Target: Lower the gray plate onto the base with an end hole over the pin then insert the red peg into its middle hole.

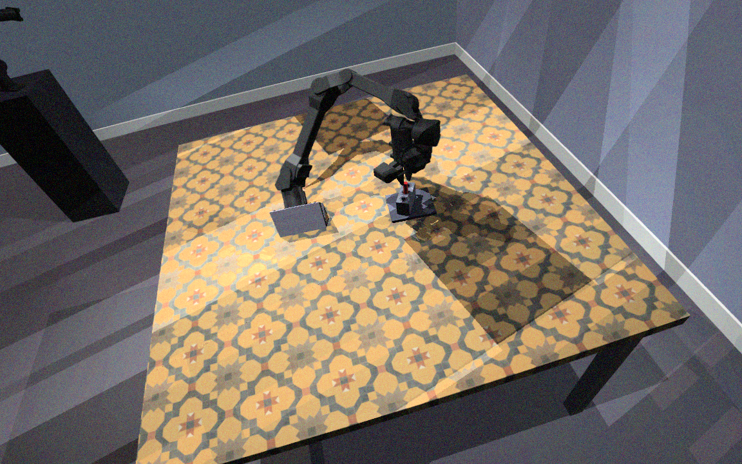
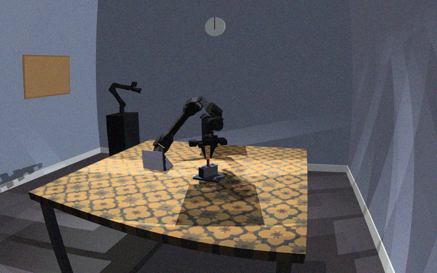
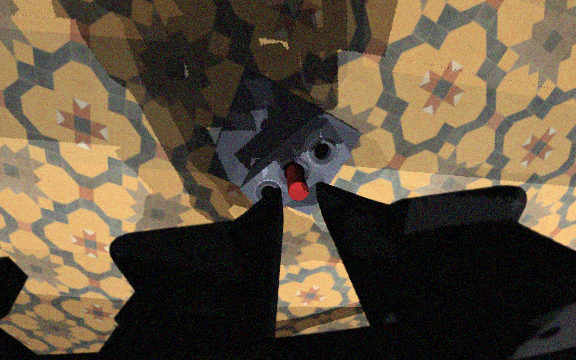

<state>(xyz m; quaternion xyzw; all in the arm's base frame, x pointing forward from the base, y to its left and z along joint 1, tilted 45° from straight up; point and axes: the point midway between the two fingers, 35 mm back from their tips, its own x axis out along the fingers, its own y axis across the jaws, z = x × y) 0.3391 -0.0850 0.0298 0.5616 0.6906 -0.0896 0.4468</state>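
The red peg lies 2 cm below my gripper tip. The rest, counted from my gripper tip: gray plate: 5 cm below; flat square base: 1 cm ahead, 1 cm to the left, 9 cm below.
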